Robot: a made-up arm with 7 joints.
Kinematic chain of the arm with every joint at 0, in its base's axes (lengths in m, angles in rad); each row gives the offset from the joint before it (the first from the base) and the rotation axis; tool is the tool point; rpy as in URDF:
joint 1: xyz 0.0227 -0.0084 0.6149 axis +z
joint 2: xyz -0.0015 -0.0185 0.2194 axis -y
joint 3: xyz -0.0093 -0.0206 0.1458 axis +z
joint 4: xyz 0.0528 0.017 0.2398 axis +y
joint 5: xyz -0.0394 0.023 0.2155 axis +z
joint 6: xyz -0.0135 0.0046 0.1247 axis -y
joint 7: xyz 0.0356 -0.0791 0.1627 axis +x
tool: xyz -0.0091 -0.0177 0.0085 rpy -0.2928 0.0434 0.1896
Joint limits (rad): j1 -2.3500..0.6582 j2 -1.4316..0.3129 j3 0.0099..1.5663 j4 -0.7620..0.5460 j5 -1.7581..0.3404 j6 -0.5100..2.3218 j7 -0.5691..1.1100
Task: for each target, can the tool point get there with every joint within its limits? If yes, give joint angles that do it. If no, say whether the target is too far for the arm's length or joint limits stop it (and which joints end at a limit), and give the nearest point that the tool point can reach.
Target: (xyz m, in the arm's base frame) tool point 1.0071 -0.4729 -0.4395
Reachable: no: too far | nearest point 0.7462 -0.3498 0.5792 | short by 1.059 m
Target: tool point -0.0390 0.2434 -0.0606
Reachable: no: joint limits stop it (at a limit: joint 1, joint 2, joint 4, joint 5, joint 6) | nearest point 0.6056 0.5273 0.6003 | short by 0.966 m
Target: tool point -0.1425 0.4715 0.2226
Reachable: no: joint limits stop it (at a limit: joint 1, joint 2, joint 4, joint 5, joint 6) | nearest point 0.5213 0.6187 0.6676 | short by 0.813 m
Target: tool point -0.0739 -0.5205 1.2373
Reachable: yes | joints -1.2577 -1.0023 0.8843 -0.2768 0.0911 2.0844 0.4362
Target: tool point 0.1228 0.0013 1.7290
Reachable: yes | joints -0.1358 -0.1037 0.4680 0.2622 -1.1695 0.3931 0.8136
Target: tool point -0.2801 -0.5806 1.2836
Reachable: yes | joints -1.8965 -1.0948 0.4672 0.1801 -0.2108 1.6522 0.3285
